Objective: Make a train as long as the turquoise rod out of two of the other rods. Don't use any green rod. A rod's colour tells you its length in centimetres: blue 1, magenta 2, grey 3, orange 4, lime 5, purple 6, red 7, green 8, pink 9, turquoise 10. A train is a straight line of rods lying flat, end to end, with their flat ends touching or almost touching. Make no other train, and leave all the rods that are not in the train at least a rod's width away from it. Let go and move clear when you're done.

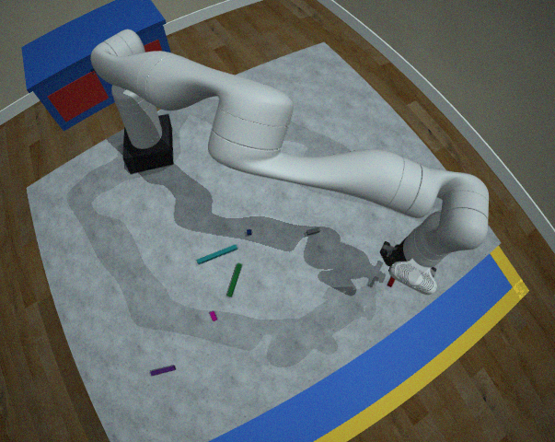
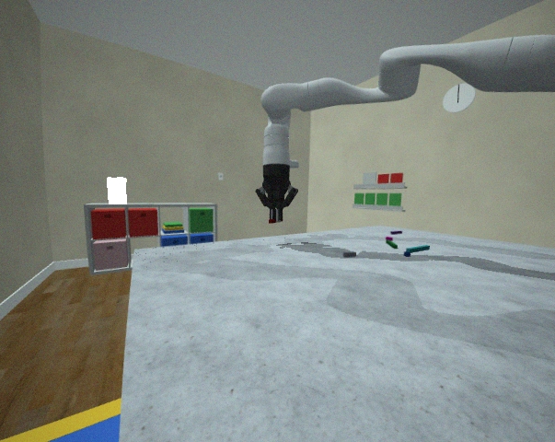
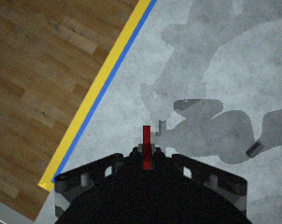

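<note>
Now: hand 200 mm past the grey rod, 80 mm above it and 60 mm to the left of it. From my hand the other things lie so: small blue rod (300 mm behind, 180 mm to the right, 80 mm below); then red rod (10 mm below); then green rod (280 mm to the right, 220 mm behind, 80 mm below).
</note>
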